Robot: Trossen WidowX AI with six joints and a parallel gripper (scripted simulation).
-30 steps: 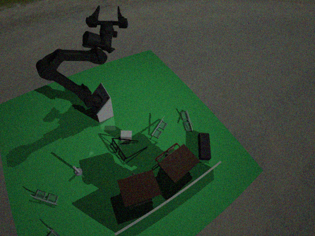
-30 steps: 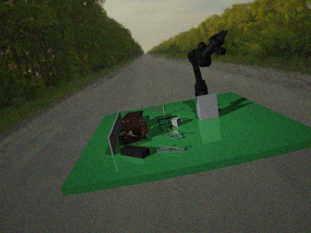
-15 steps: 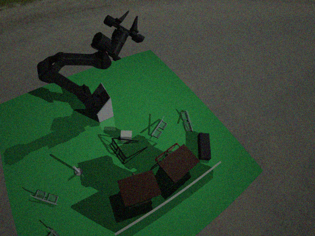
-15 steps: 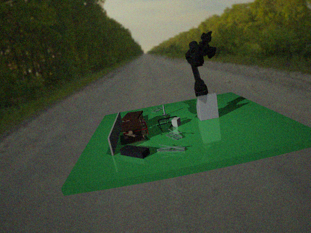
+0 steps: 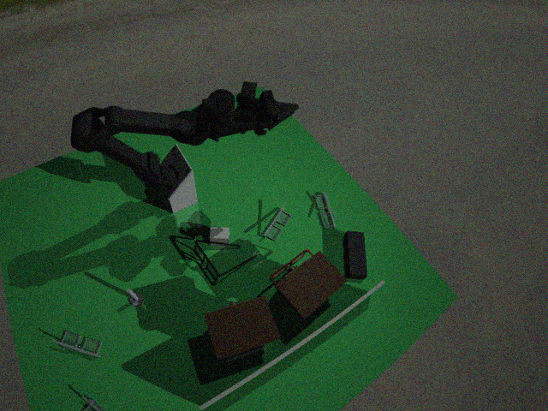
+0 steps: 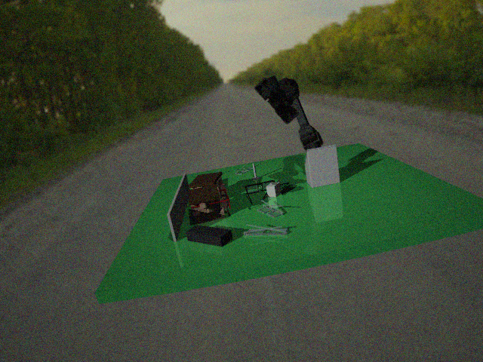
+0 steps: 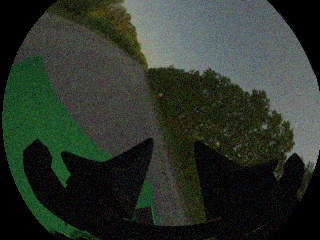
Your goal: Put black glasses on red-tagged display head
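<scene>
My gripper tip is now 560 mm to the left of the small peg, 400 mm above it and 10 mm short of it. Also, from my gripper tip: white cube 400 mm below, 240 mm to the right; then black case 410 mm below, 320 mm ahead, 80 mm to the left; then display head 370 mm below, 360 mm to the right, 250 mm ahead.
</scene>
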